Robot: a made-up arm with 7 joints. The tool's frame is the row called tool. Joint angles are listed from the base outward. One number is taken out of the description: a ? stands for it. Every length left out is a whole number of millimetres.
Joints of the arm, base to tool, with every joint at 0 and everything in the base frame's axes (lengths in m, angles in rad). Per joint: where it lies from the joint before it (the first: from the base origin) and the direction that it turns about. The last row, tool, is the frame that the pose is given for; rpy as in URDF.
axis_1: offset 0 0 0.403 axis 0 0 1
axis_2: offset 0 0 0 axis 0 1 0
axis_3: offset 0 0 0.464 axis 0 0 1
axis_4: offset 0.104 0 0 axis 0 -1 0
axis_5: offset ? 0 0.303 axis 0 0 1
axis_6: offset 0 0 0 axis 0 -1 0
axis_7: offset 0.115 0 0 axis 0 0 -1
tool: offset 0 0 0 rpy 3.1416 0 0
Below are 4 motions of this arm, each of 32 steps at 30 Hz.
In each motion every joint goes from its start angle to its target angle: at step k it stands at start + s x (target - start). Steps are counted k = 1, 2, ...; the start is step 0. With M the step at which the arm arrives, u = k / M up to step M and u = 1 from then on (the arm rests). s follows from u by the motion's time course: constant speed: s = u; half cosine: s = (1 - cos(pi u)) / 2; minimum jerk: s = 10 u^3 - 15 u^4 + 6 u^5.
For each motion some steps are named. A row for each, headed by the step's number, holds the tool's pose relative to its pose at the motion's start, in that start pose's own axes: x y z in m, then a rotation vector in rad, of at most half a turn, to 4 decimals.
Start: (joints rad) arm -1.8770 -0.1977 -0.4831 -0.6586 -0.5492 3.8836 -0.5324
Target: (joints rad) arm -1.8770 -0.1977 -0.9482 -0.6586 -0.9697 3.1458 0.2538
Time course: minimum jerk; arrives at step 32
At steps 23, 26, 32:
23: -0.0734 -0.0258 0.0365 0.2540 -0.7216 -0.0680
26: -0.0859 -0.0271 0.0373 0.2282 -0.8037 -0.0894
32: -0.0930 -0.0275 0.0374 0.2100 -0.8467 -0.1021

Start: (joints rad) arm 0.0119 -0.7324 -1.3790 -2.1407 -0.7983 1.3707 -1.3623
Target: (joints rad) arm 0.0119 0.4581 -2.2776 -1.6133 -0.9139 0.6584 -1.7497
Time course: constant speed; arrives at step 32
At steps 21, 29, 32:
21: -0.0889 -0.1262 -0.0880 0.7382 -0.2329 0.8023
29: -0.0277 -0.2365 -0.1789 0.8513 -0.2019 1.2058
32: 0.0178 -0.2770 -0.2137 0.8559 -0.1741 1.3639

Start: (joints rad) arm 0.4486 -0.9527 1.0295 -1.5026 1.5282 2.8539 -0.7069
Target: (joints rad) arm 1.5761 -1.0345 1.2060 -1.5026 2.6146 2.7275 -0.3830
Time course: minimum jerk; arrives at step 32
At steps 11, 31, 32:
11: -0.0049 -0.0665 -0.0718 0.3508 -0.0061 0.3486
31: -0.0338 -0.1845 -0.4498 1.4948 -0.6521 1.3781
32: -0.0338 -0.1845 -0.4499 1.4952 -0.6525 1.3784

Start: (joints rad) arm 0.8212 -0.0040 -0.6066 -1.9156 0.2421 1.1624 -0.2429
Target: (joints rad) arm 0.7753 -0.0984 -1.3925 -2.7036 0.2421 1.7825 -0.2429
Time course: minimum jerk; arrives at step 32
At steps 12, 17, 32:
12: -0.0284 0.1269 0.0422 0.1737 0.0708 0.1907
17: -0.0758 0.2323 0.1149 0.3589 0.1340 0.3780
32: -0.1604 0.3202 0.2686 0.6604 0.2085 0.6462

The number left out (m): -0.065
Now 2 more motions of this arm.
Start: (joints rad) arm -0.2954 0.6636 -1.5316 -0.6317 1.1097 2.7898 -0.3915
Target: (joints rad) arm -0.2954 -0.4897 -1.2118 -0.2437 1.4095 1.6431 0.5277
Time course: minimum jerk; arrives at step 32
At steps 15, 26, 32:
15: 0.1728 0.2684 -0.1807 0.3586 -0.0075 0.7819
26: 0.1976 0.5413 -0.5268 0.9313 -0.0306 1.2144
32: 0.1883 0.5621 -0.5657 0.9816 -0.0361 1.2252

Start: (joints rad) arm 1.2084 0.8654 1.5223 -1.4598 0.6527 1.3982 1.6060
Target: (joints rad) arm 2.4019 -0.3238 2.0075 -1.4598 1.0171 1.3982 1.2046
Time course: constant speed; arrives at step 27
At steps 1, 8, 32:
1: -0.0285 -0.0200 0.0427 -0.0558 0.0312 -0.0320
8: -0.1899 -0.0615 0.3896 -0.4772 0.2097 -0.2710
32: -0.1631 0.6604 1.0352 -1.7749 0.4187 -0.9144

